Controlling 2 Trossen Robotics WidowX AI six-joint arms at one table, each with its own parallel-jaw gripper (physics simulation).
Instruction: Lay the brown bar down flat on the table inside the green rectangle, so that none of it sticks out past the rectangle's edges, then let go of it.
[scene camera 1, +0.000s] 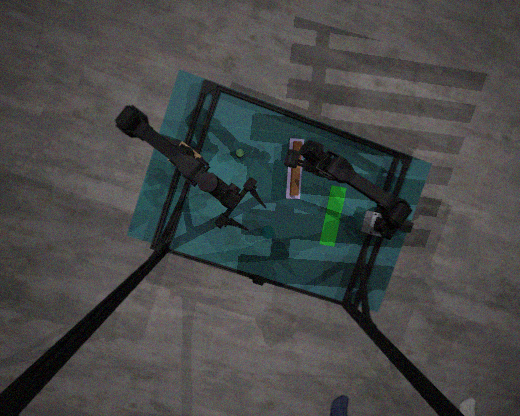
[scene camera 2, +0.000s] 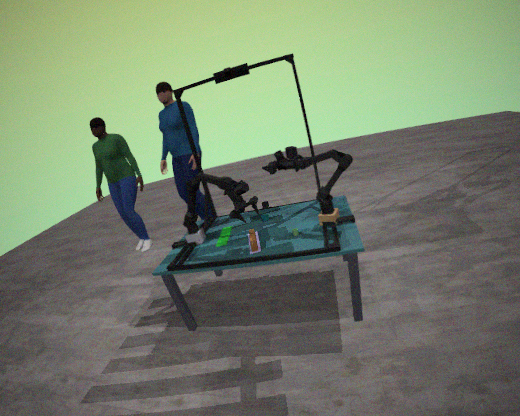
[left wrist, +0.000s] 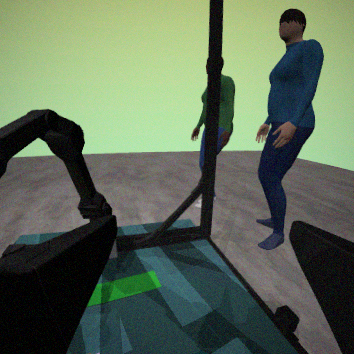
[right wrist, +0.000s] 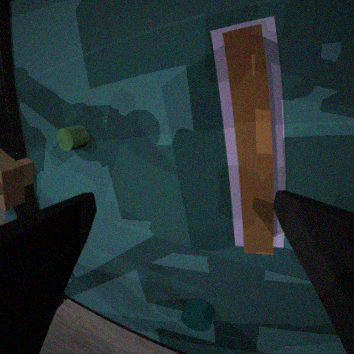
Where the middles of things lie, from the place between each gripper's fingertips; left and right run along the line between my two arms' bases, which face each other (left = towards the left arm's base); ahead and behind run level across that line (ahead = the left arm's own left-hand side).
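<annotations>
Positions relative to my left hand: brown bar (right wrist: 244, 50) 230 mm ahead, 130 mm to the right, 370 mm below; lilac strip (right wrist: 268, 28) 230 mm ahead, 130 mm to the right, 390 mm below; green rectangle (scene camera 1: 337, 194) 90 mm ahead, 370 mm to the right, 390 mm below; teal cylinder (right wrist: 197, 314) 70 mm behind, 110 mm to the right, 380 mm below.
My right hand is 1 cm past the brown bar, 3 cm to the left of it and 14 cm above it. Relative to my right hand, the teal cylinder is 31 cm behind, 1 cm to the right and 14 cm below; the lilac strip is 1 cm behind, 3 cm to the right and 15 cm below; the green rectangle is 15 cm behind, 27 cm to the right and 15 cm below.
</annotations>
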